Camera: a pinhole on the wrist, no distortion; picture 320 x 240 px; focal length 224.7 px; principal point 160.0 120.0 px. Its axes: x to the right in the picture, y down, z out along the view. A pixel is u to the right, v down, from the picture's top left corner.
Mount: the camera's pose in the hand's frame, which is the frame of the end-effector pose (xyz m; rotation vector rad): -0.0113 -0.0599 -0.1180 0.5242 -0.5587 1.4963
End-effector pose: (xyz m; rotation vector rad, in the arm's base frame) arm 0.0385 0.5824 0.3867 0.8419 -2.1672 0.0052
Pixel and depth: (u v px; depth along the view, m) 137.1 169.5 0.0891
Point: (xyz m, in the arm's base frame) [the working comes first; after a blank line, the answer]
In the camera's frame: -0.0091 0.0196 0.0891

0.1619 0.5197 0.3702
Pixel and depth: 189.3 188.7 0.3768
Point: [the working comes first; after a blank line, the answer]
In the camera's frame: 0.0491 0.1152 0.3768

0.1136 0.4017 0.0891
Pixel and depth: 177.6 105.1 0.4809
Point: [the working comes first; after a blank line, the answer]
In the camera's frame: 0.0377 -0.0319 0.4809

0.0393 0.2393 0.1159
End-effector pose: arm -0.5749 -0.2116 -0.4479 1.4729 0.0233 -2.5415
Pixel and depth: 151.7 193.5 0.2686
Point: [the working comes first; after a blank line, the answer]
In the camera's frame: -0.0099 0.0879 0.2686

-0.6370 0.0296 -0.3379
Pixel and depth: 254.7 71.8 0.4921
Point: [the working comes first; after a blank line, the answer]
In the camera's frame: 0.2074 -0.1056 0.4921

-0.9928 -0.0598 -0.3398
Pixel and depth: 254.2 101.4 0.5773
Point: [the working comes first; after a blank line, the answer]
In the camera's frame: 0.2420 -0.0478 0.5773

-1.0432 -0.0333 -0.2473
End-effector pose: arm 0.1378 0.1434 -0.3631 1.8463 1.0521 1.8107
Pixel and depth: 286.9 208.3 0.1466
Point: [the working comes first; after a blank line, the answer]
In the camera's frame: 0.0828 0.0576 0.1466

0.1659 0.1630 -0.4821
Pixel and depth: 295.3 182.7 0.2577
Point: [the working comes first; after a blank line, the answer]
In the camera's frame: 0.1552 0.0719 0.2577

0.2899 0.1936 -0.5207
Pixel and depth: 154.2 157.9 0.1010
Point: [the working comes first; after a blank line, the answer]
In the camera's frame: -0.0026 0.0170 0.1010

0.0670 0.1951 -0.4678
